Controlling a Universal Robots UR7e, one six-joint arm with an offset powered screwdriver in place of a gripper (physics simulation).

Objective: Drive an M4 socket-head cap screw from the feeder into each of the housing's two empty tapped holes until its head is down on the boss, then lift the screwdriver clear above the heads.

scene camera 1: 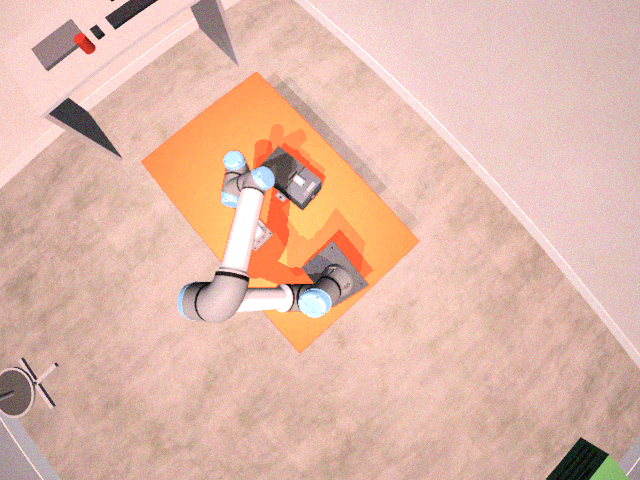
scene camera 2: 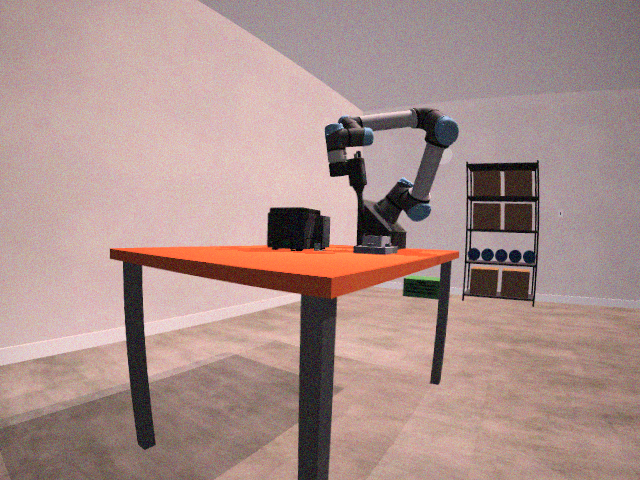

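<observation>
The screwdriver [scene camera 2: 360,194] hangs upright from the wrist, its body well above the table. Its narrow lower end runs into the dark robot base behind it in the scene camera 2 view, so the bit tip and any screw on it cannot be made out. In the scene camera 1 view the wrist hides the screwdriver. The grey housing [scene camera 1: 263,235] [scene camera 2: 375,249] sits on the table, partly covered by the forearm in the scene camera 1 view; its holes are too small to judge. The black screw feeder [scene camera 1: 301,193] [scene camera 2: 293,227] stands beside the wrist in the scene camera 1 view.
The orange table [scene camera 1: 196,149] [scene camera 2: 232,260] carries the robot's base plate [scene camera 1: 329,254]. A small grey bracket [scene camera 1: 280,196] lies beside the feeder. A shelf rack [scene camera 2: 503,198] and a green box [scene camera 2: 421,288] stand behind the table. A stool [scene camera 1: 16,392] stands on the floor.
</observation>
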